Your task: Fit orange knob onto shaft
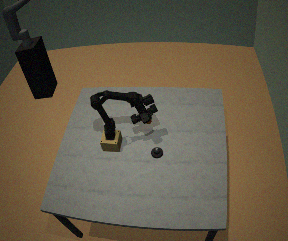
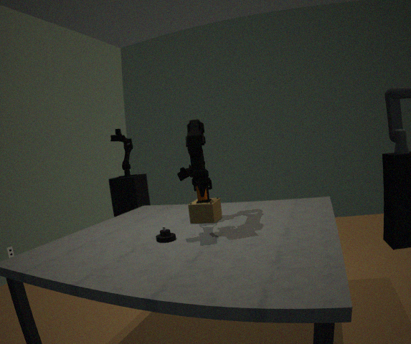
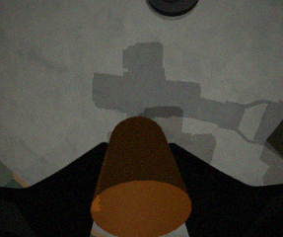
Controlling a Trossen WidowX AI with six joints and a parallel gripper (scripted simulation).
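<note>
My gripper tip is 50 mm short of the round pedestal, 170 mm to the left of it and 140 mm above it. Round my gripper tip: orange knob (10 mm behind, 30 mm above).
</note>
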